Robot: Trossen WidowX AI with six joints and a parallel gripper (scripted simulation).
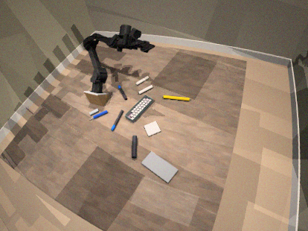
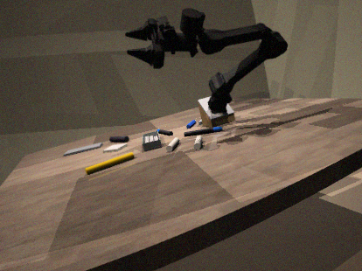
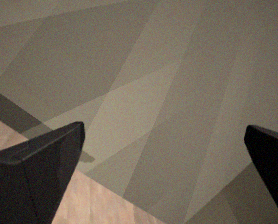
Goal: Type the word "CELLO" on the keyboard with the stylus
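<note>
My gripper tip is now 340 mm above the stylus, 330 mm to the left of it and 240 mm past it. The rest, counted from my gripper tip: dark cylinder 380 mm to the right, 340 mm below, 90 mm ahead; then yellow marker 340 mm below, 130 mm ahead; then white card 340 mm below, 250 mm to the right, 110 mm ahead.
</note>
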